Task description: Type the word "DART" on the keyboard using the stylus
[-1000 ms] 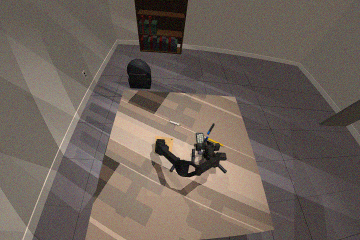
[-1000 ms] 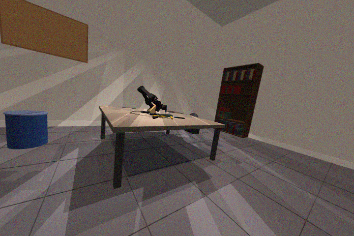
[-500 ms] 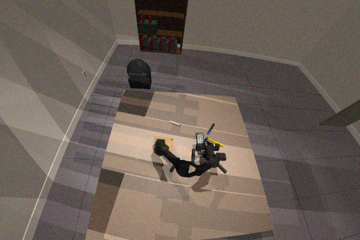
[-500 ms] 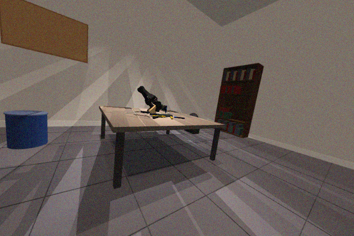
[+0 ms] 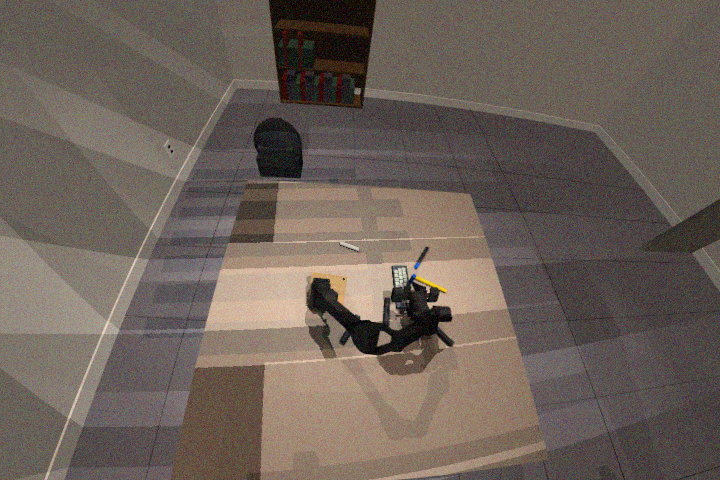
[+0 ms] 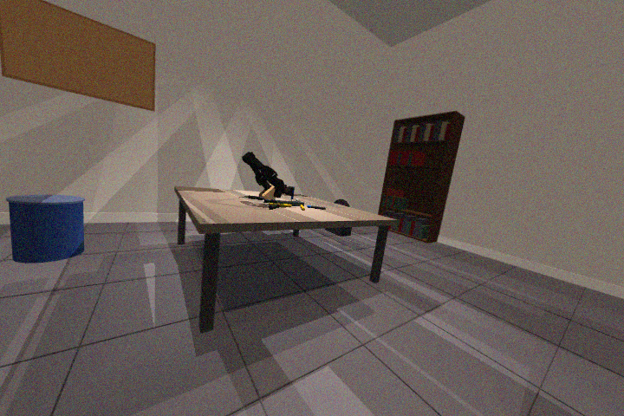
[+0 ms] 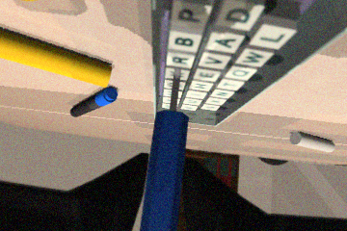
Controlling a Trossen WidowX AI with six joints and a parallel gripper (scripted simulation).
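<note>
The blue stylus is 10 mm below my gripper tip. The rest, counted from my gripper tip: yellow pencil: 120 mm ahead, 30 mm to the left, 60 mm below; then white pen: 260 mm behind, 190 mm to the left, 60 mm below.
</note>
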